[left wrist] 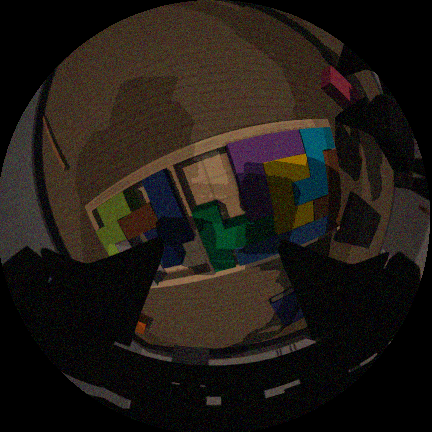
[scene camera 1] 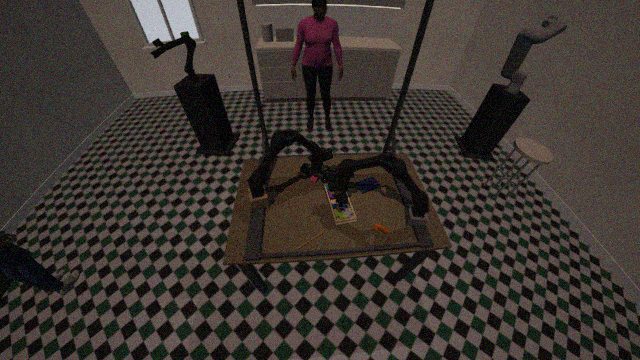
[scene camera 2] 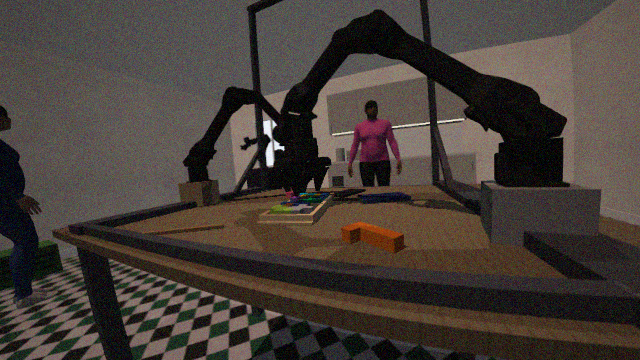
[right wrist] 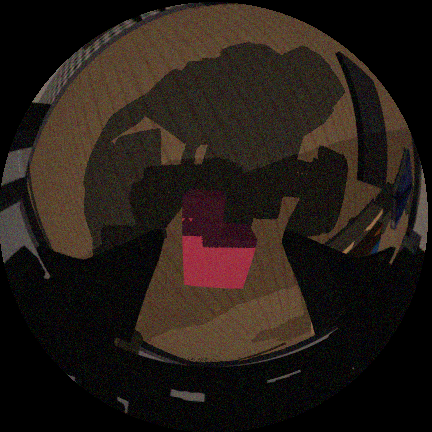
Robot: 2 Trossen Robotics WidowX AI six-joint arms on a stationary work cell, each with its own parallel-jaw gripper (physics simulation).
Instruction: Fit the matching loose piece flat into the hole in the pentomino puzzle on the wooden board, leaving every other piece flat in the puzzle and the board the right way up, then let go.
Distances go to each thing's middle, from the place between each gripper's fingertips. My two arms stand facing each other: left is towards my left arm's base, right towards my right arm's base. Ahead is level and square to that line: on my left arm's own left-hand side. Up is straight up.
Now: right hand 11 cm to the right of the cyan piece [left wrist: 314, 140], 7 cm short of it and 1 cm below it. From my right hand the other things lie so: green piece [left wrist: 219, 236]: 18 cm to the left, 14 cm ahead, 1 cm above; then pink piece [right wrist: 218, 254]: 1 cm to the right, 1 cm above; then black flat slab [left wrist: 358, 223]: 18 cm to the left, 9 cm behind.
My left hand is 30 mm above the green piece and 10 mm past it. Round my left hand: wooden board [scene camera 2: 266, 218]: 30 mm below, 10 mm to the right, 10 mm ahead; then cyan piece: 80 mm behind, 70 mm to the right, 30 mm below; then pink piece: 190 mm to the right, 160 mm behind, 30 mm below.
